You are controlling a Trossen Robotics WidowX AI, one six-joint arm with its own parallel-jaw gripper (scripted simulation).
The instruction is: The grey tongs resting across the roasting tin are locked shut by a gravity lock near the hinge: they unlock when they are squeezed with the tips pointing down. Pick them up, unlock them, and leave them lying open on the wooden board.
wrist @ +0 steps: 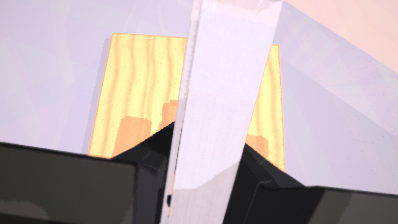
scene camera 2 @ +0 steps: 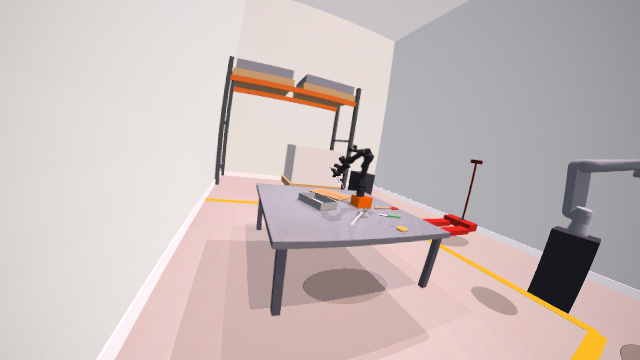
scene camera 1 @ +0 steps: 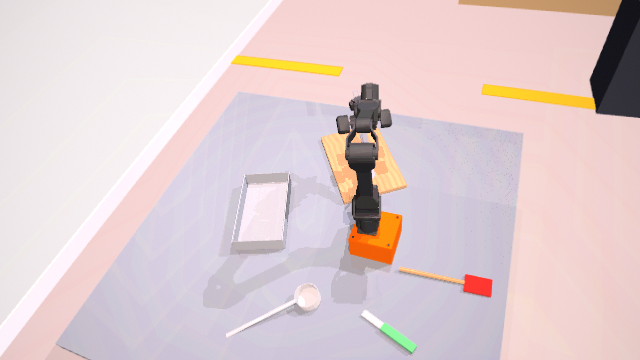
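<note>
Looking through the pictures, I find my own gripper. A white ladle is there as well, and so is a wooden board.
</note>
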